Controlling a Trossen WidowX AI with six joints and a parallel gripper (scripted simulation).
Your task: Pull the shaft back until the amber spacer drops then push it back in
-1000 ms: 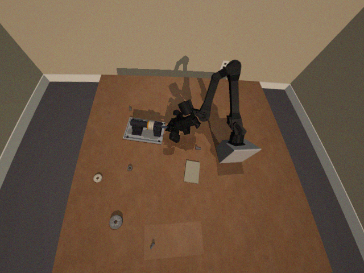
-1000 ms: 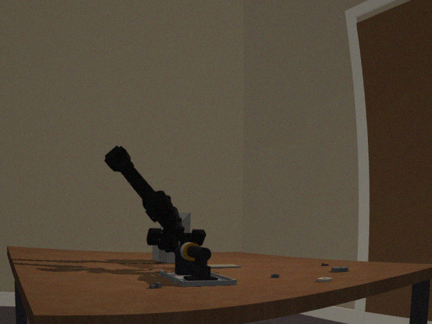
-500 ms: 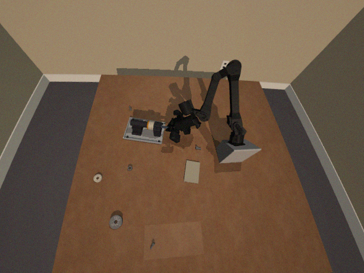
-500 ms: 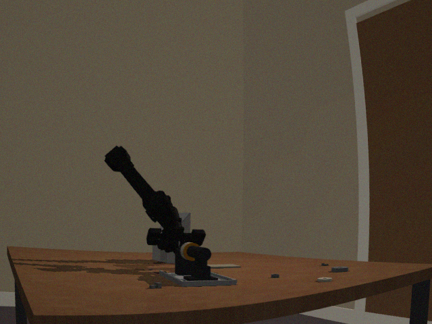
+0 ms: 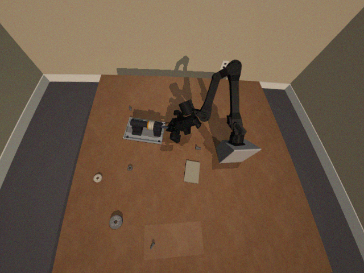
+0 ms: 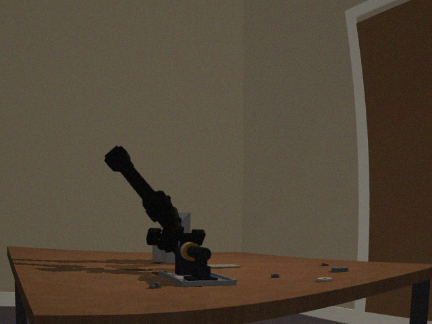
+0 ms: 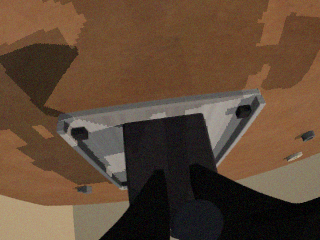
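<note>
Now: the thin shaft 4 cm ahead of my gripper tip, 1 cm to the right of it and 2 cm above it. Also, from my gripper tip: amber spacer (10 cm ahead, 3 cm to the right, 2 cm above); then flat pale plate (10 cm behind, 26 cm to the left, 5 cm below); then pale spacer (8 cm ahead, 3 cm to the right, 2 cm above).
</note>
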